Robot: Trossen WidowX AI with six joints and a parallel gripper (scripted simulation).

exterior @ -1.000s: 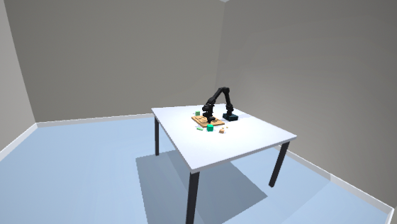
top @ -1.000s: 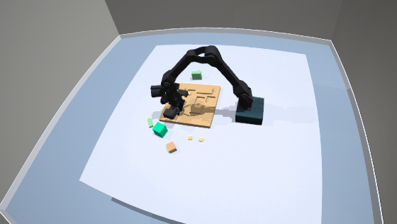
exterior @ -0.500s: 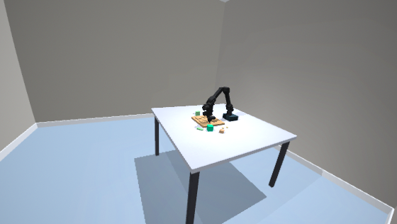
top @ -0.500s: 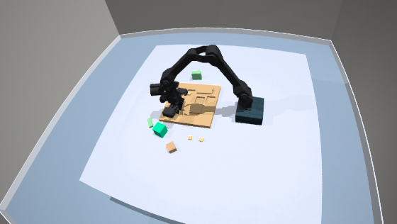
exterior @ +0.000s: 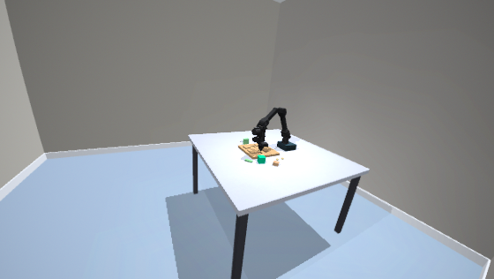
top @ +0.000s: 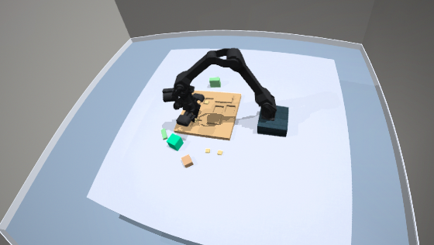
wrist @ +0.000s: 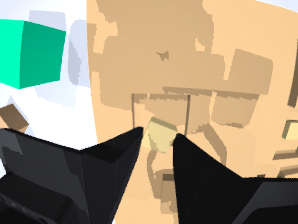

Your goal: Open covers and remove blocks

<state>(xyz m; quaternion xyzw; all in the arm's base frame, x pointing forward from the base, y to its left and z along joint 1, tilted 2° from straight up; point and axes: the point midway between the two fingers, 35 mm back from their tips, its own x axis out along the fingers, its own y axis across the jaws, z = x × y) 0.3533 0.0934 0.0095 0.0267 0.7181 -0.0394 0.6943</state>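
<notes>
Right now the tan puzzle board is 3 cm behind my gripper tip, 10 cm to the right of it and 3 cm below it. From my gripper tip the other things lie so: tan cube (4 cm behind, 21 cm to the left, 3 cm below); then light green bar (16 cm ahead, 9 cm to the left, 4 cm below); then green cube (6 cm ahead, 14 cm to the left, 2 cm below).
</notes>
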